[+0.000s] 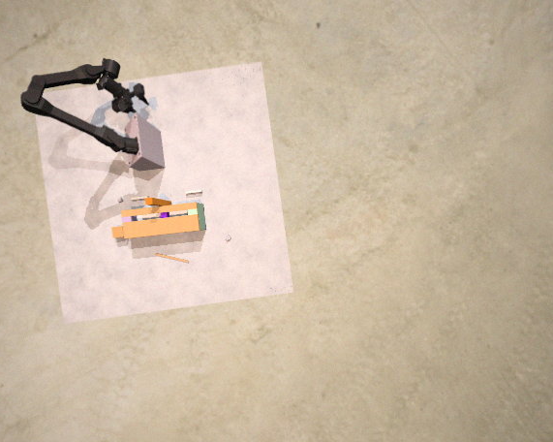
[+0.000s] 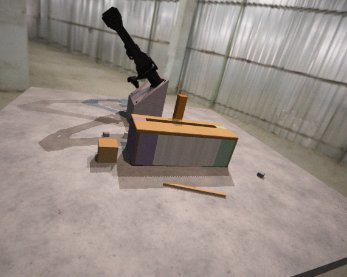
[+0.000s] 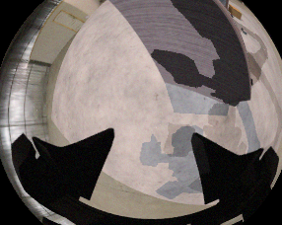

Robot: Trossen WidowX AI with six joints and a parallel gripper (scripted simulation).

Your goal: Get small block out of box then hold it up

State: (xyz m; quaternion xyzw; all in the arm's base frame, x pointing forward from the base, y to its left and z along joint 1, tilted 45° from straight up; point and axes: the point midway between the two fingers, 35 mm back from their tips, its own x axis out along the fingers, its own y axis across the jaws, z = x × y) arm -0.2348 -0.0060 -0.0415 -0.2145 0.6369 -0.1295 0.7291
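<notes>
My gripper tip is now 54 cm short of the clear-fronted box, 5 cm to the left of it and 5 cm above it. Also, from my gripper tip: orange cube: 57 cm ahead, 32 cm to the right, 8 cm below; then orange bar: 49 cm ahead, 4 cm to the right; then purple block: 55 cm ahead, 4 cm to the right, 3 cm below.
</notes>
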